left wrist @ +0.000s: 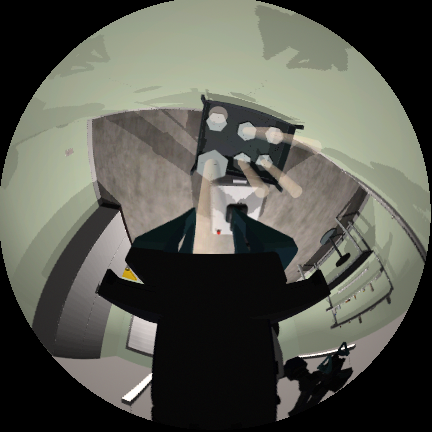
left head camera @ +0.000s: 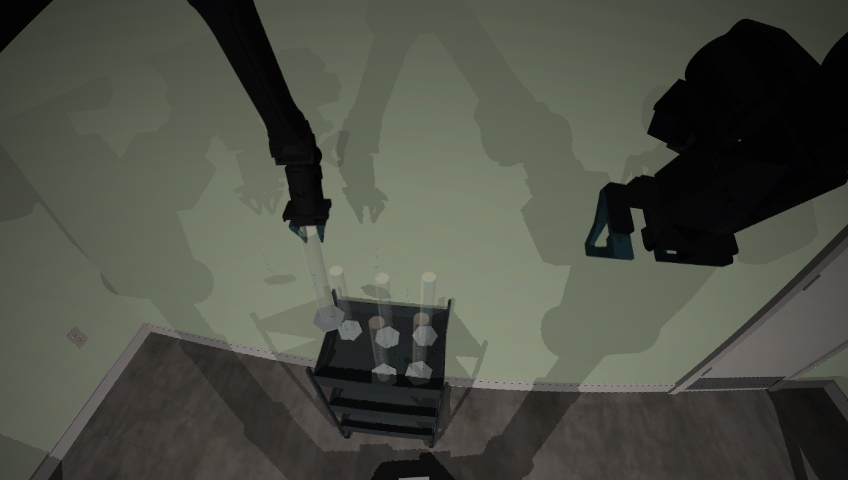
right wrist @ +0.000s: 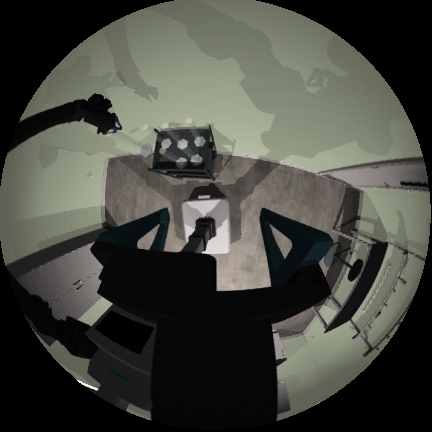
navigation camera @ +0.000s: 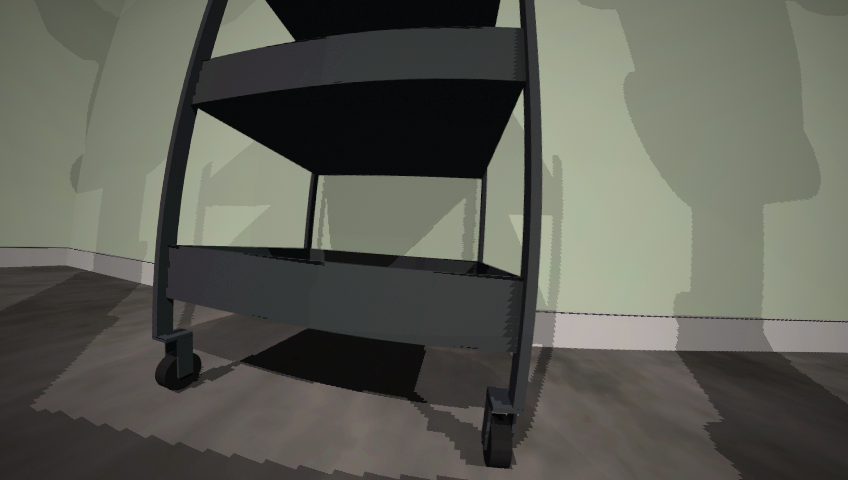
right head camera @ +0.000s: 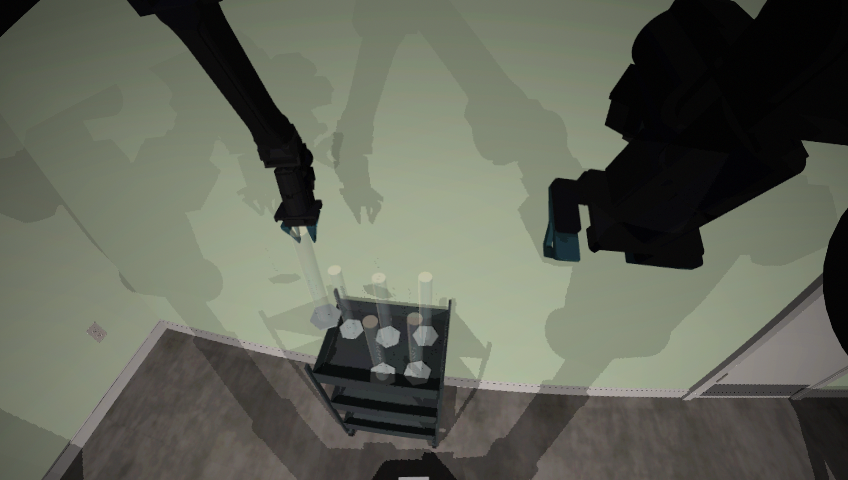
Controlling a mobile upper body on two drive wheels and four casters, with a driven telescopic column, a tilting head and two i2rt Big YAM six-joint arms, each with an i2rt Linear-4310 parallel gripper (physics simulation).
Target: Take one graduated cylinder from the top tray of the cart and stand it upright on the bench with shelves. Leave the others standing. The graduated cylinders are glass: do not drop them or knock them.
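Places are measured from the left arm's base along level axes (x left, y ahead, z down), in millimetres.
Where they show: left gripper, fingertip midpoint: [left wrist: 213, 212] [left head camera: 314, 241] [right wrist: 118, 129] [right head camera: 307, 241]; right gripper, fingertip midpoint: [left wrist: 337, 347] [left head camera: 622, 252] [right wrist: 214, 212] [right head camera: 587, 253]; right arm's base, origin of the base link: [left wrist: 297, 371].
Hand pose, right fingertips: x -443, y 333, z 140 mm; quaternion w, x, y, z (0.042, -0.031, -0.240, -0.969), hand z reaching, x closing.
After its pixels a point has its place.
My left gripper [left head camera: 314, 240] {x 5, y 702, z 435 mm} [right head camera: 306, 239] {x 5, y 702, z 435 mm} [left wrist: 213, 212] {x 5, y 702, z 435 mm} [right wrist: 118, 129] {x 5, y 702, z 435 mm} is shut on the upper part of a clear graduated cylinder [left head camera: 317, 270] {x -2, y 652, z 483 mm} [right head camera: 311, 270] {x -4, y 653, z 487 mm} [left wrist: 204, 205] {x 16, y 690, z 465 mm} [right wrist: 146, 150] {x -4, y 658, z 692 mm}. It hangs slightly tilted in the head views, its hexagonal base off the tray, at the cart's left edge. Several other cylinders, such as one at the back right [left head camera: 428, 300] {x -288, y 759, z 744 mm} [right head camera: 424, 300] {x -284, y 760, z 744 mm}, stand upright on the top tray of the dark cart [left head camera: 345, 380] {x -11, y 576, z 925 mm} [right head camera: 345, 379] {x -18, y 574, z 928 mm} [navigation camera: 345, 297] {x -162, y 551, z 1486 mm}. My right gripper [left head camera: 642, 259] {x -443, y 333, z 140 mm} [right head camera: 606, 261] {x -443, y 333, z 140 mm} [right wrist: 214, 212] {x -443, y 333, z 140 mm} is open and empty, far right of the cart. The bench with shelves [left wrist: 352, 270] [right wrist: 367, 280] shows at the right in the wrist views.
The back-left standing cylinder [left head camera: 337, 288] {x 1, y 794, z 717 mm} is close beside the held one. A green wall is behind the cart. The robot's white base [left wrist: 220, 200] [right wrist: 220, 240] {x -381, y -154, z 1394 mm} is in front of the cart. A round stool [right wrist: 355, 270] stands by the bench. A door [left head camera: 767, 333] {x -1969, y 589, z 1003 mm} is at the right.
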